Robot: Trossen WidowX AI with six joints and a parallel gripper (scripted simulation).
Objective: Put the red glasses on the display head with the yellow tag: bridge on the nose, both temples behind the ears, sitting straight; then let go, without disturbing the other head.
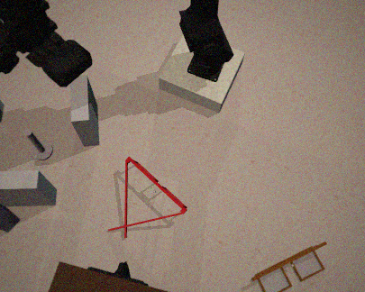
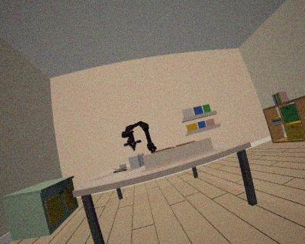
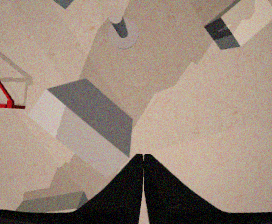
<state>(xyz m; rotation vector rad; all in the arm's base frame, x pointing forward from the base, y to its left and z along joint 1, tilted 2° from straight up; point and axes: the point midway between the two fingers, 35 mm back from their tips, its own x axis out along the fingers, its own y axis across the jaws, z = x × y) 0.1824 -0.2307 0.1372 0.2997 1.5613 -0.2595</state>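
Right now my gripper tip is 10 cm short of the small peg, 1 cm to the left of it and 13 cm above it.
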